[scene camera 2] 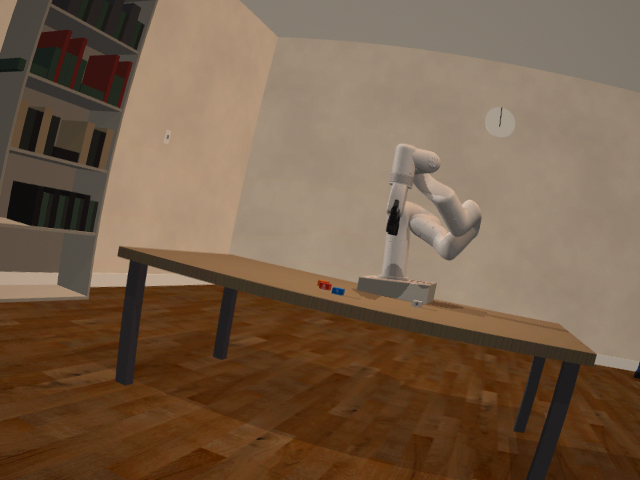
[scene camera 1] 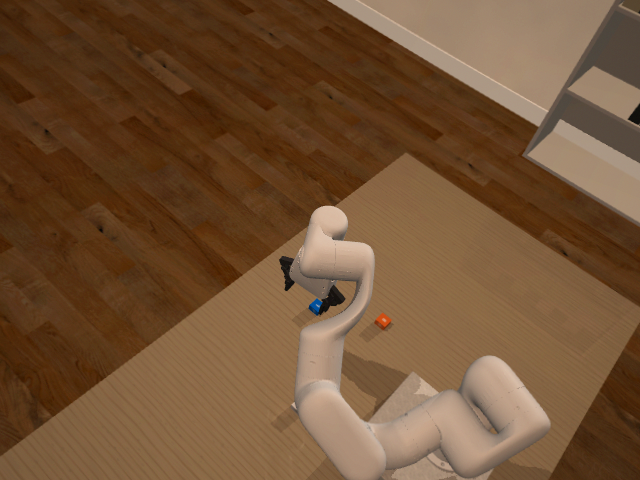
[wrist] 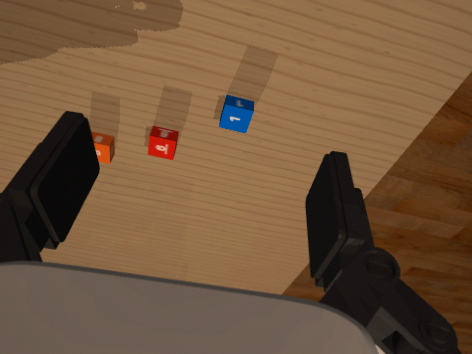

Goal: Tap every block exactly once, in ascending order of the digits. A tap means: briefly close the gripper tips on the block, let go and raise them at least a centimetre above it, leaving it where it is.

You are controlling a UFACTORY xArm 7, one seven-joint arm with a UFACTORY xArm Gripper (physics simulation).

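Observation:
A blue block (scene camera 1: 316, 306) (scene camera 2: 338, 291) (wrist: 236, 115) shows the digit 1. A red block (scene camera 2: 325, 286) (wrist: 163, 143) has an underlined digit, 6 or 9; I cannot tell which. It is hidden in scene camera 1. An orange block (scene camera 1: 383, 321) (scene camera 2: 321, 282) (wrist: 104, 149) is partly behind a finger in the wrist view, its digit partly covered. A white block (scene camera 1: 295, 407) (scene camera 2: 417, 303) is mostly hidden by the arm in scene camera 1; its digit is unreadable. My gripper (scene camera 1: 305, 299) (scene camera 2: 392, 233) (wrist: 205, 158) is open and empty, high above the table.
The wooden table (scene camera 1: 454, 232) (scene camera 2: 206, 263) (wrist: 210, 220) bears the blocks and the arm's pale base (scene camera 1: 408, 395) (scene camera 2: 382, 288). The table's edge lies beyond the right finger in the wrist view. A bookshelf (scene camera 1: 555, 111) (scene camera 2: 74, 266) stands away from the table.

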